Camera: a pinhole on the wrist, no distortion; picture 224 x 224 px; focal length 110.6 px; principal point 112.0 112.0 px. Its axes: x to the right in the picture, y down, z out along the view. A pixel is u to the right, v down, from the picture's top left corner.
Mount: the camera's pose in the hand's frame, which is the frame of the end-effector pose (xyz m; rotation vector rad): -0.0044 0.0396 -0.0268 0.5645 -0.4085 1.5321
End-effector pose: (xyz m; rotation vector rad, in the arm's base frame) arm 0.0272 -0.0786 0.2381 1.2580 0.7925 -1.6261
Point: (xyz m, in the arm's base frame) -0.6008 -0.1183 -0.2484
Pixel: 31 15
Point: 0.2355 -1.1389 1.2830
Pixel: outside the picture
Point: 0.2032 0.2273 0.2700
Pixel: behind the camera
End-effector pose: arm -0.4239 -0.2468 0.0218 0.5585 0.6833 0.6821
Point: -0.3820 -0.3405 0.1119
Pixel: 138 182
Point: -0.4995 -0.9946 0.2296
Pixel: outside the picture
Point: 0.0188 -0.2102 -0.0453
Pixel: 109 36
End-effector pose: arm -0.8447 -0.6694 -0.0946 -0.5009 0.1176 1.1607
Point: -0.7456 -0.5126 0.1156
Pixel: 124 85
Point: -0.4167 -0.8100 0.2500
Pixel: 32 135
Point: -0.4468 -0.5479 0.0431
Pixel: 37 55
